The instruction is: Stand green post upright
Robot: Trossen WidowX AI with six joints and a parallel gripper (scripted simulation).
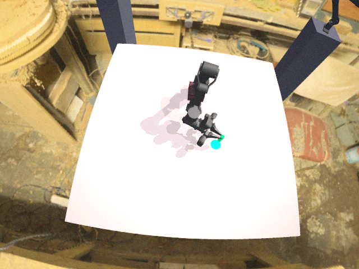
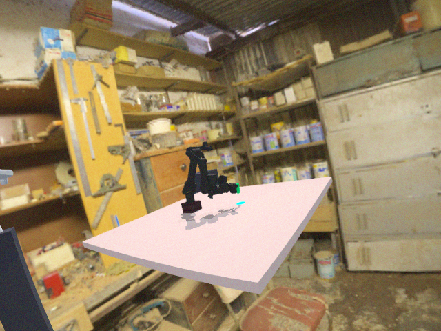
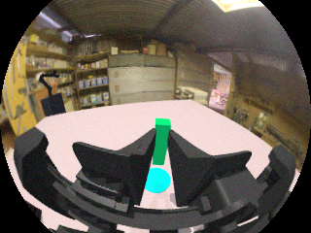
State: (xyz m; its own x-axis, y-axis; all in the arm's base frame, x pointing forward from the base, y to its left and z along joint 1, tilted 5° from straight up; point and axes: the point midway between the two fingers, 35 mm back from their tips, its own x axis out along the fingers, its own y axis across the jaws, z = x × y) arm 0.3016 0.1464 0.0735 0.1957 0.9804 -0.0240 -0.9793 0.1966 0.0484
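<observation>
The cyan circle is 120 mm below my gripper tip. The rest, counted from my gripper tip: green post (20 mm below).
</observation>
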